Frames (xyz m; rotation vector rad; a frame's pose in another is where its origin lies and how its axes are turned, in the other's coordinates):
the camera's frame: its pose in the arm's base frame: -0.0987 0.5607 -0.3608 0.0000 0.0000 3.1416
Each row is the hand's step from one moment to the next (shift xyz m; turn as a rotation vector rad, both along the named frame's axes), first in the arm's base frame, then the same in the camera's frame.
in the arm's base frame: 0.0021 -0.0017 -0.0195 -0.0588 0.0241 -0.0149
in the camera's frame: -0.0021 0.0017 -0.0195 0.0588 -0.0241 -0.0149
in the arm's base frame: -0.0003 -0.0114 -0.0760 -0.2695 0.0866 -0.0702
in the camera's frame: 0.0003 0.0114 -0.0760 0.2695 -0.0866 -0.0702
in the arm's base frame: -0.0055 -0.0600 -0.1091 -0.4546 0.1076 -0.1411
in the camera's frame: 0.0055 0.0600 -0.1091 0.4546 -0.1076 -0.1411
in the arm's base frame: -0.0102 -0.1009 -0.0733 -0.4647 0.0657 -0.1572
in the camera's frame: 0.0102 0.1009 -0.0733 0.4647 -0.0657 -0.1572
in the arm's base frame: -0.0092 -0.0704 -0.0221 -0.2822 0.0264 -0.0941
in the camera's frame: 0.0092 0.0704 -0.0221 0.2822 -0.0264 -0.0941
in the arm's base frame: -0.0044 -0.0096 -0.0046 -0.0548 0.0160 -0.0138
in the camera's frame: 0.0044 0.0096 -0.0046 0.0548 -0.0160 -0.0138
